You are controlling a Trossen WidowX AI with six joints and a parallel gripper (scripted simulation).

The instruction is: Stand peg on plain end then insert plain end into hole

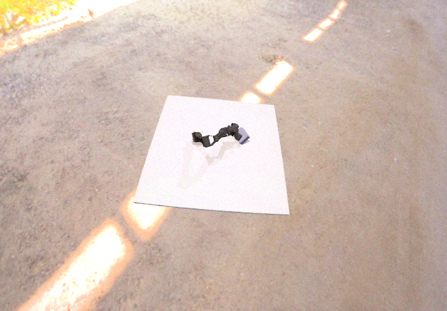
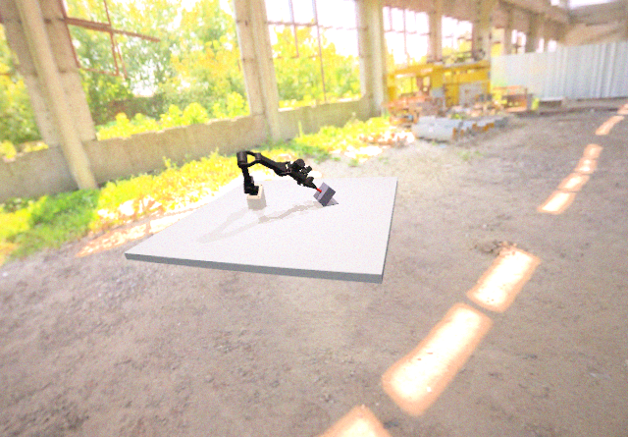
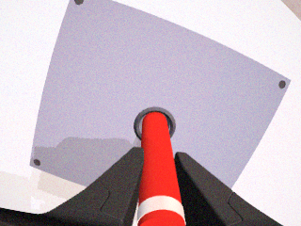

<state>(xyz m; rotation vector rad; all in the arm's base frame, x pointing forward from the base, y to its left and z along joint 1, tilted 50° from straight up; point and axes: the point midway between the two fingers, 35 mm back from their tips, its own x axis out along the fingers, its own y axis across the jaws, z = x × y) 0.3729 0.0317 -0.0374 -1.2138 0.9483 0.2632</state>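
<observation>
Right now the grey sloped panel is 40 mm ahead of my gripper tip, 20 mm to the left of it and 50 mm below it. Round my gripper tip: red peg (10 mm behind, 10 mm to the right, 10 mm above).
</observation>
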